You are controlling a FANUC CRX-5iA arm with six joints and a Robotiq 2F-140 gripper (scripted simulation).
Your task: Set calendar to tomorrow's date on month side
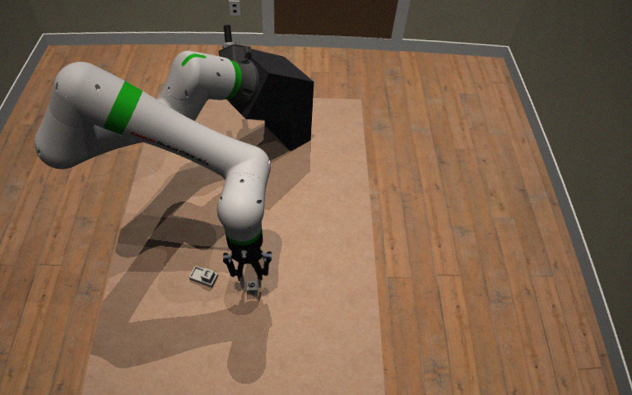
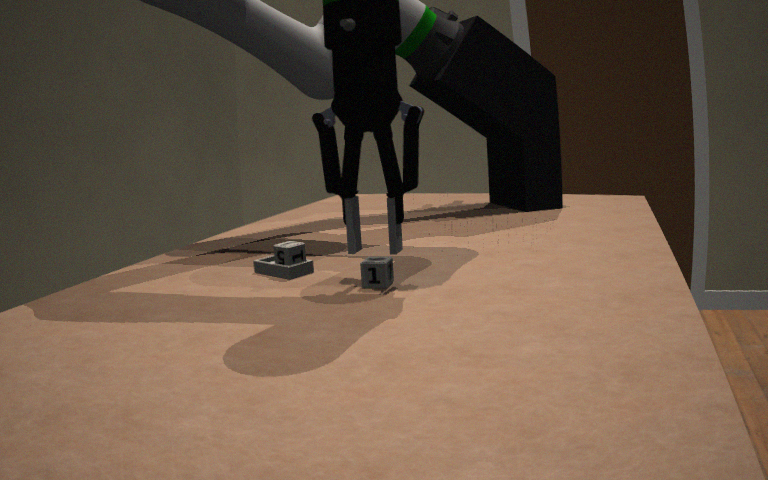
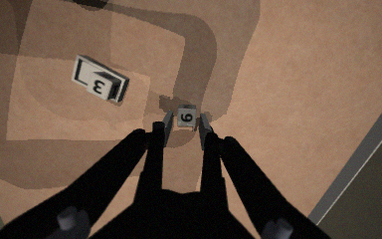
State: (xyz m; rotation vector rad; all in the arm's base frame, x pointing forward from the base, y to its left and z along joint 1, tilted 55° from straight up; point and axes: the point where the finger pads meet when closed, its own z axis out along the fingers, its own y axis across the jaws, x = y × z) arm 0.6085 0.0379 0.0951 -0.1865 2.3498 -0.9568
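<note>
My gripper is now 6 cm above the grey number cube. The rest, counted from my hand: grey calendar tray: 14 cm to the right, 6 cm below, 6 cm behind.
</note>
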